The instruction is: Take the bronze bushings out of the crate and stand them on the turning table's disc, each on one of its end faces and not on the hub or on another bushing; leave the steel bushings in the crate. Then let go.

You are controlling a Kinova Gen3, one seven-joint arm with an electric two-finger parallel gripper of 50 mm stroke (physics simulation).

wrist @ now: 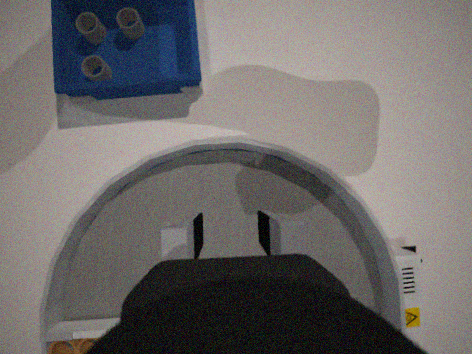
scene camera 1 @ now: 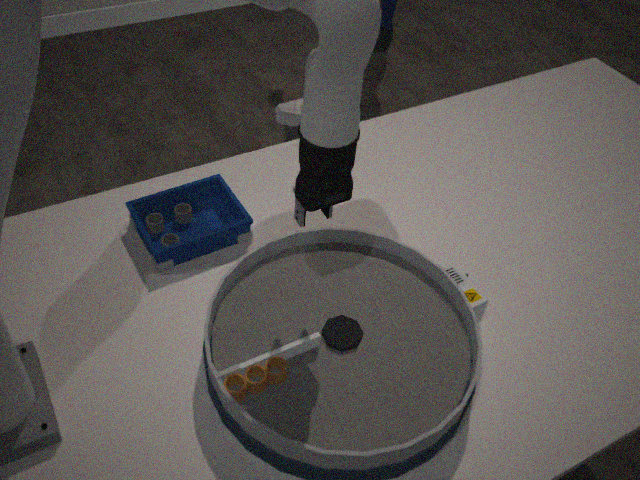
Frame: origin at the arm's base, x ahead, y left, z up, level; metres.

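Seen in the pictures: gripper, fingertip midpoint: (wrist: 230, 227) (scene camera 1: 313, 217).
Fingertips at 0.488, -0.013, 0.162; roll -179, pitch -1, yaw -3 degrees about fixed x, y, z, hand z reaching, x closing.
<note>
Offsets run from my fingertips to a thing's top centre, as dx, dy, dz. "spot": to the spot under its first point.
Three bronze bushings (scene camera 1: 236, 386) (scene camera 1: 256, 376) (scene camera 1: 276, 368) stand upright in a row on the turning table's disc {-0.010, -0.124, -0.134} (scene camera 1: 392, 392), along the white bar, the outermost near the rim; part of the row shows at the lower left of the wrist view (wrist: 62, 347). Three grey steel bushings {-0.170, +0.275, -0.164} (scene camera 1: 155, 222) {-0.113, +0.277, -0.164} (scene camera 1: 183, 212) {-0.164, +0.211, -0.164} (scene camera 1: 170, 239) (wrist: 95, 67) stand in the blue crate {-0.112, +0.246, -0.145} (scene camera 1: 227, 238) (wrist: 193, 45). No bronze bushing shows in the crate. My gripper (scene camera 1: 313, 215) (wrist: 230, 227) is open and empty, above the back part of the turning table, fingers pointing down.
The turning table has a raised grey rim (scene camera 1: 477, 351) (wrist: 80, 220) and a dark hub {-0.010, -0.124, -0.134} (scene camera 1: 342, 333) at its centre. A white bar {spot: -0.137, -0.121, -0.113} (scene camera 1: 268, 355) (wrist: 95, 325) runs from the rim towards the hub. A white box with a yellow warning label {spot: +0.223, -0.161, -0.137} (scene camera 1: 472, 295) (wrist: 412, 317) sits at the table's right side.
</note>
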